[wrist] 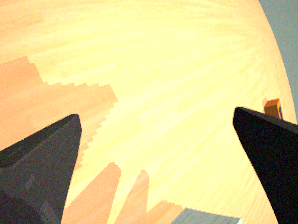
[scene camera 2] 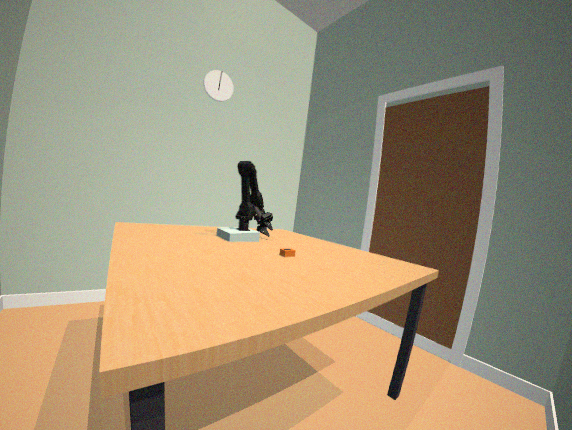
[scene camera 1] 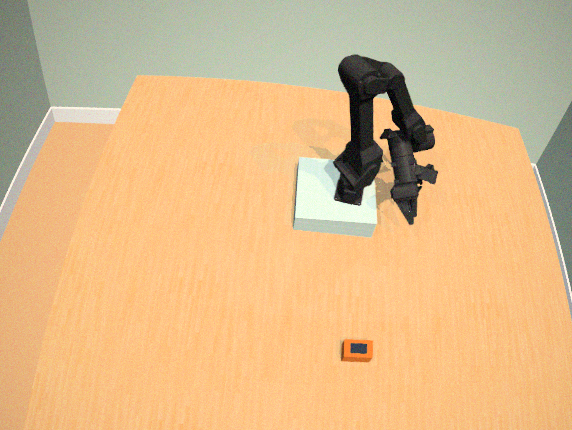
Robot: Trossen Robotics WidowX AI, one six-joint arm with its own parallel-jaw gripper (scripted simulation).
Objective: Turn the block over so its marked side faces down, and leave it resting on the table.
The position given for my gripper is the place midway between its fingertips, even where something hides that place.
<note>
My gripper [scene camera 1: 413, 220] is open, with nothing in its grasp.
My gripper is seen too in the wrist view [wrist: 160, 119].
</note>
